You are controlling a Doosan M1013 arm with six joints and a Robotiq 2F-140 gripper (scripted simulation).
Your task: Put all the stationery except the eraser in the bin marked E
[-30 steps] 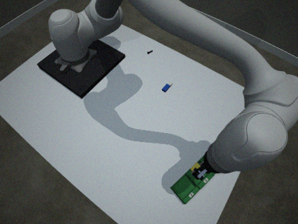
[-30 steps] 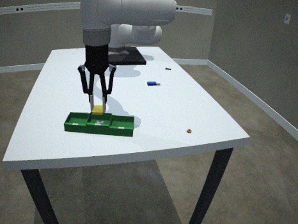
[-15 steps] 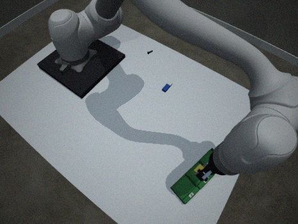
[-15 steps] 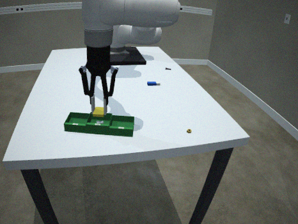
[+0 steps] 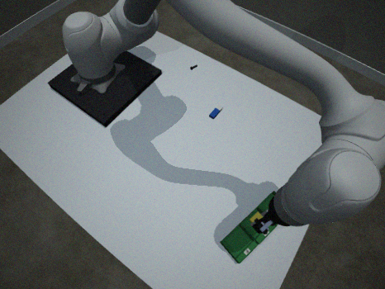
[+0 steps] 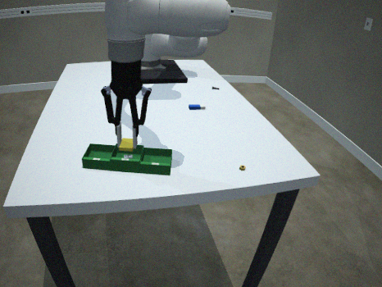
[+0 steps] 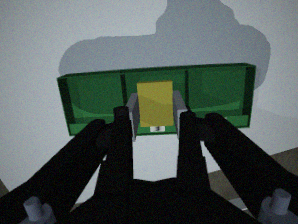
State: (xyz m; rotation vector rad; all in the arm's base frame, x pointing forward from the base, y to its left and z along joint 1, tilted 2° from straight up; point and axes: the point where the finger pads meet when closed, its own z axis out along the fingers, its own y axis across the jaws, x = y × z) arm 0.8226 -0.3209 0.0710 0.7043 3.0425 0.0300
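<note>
Right now the flat yellow block is 30 mm below my hand. Also, from my hand: green bin tray: 70 mm below, 10 mm ahead; yellow nut: 300 mm to the left, 140 mm ahead, 80 mm below; white pencil sharpener: 70 mm below.
</note>
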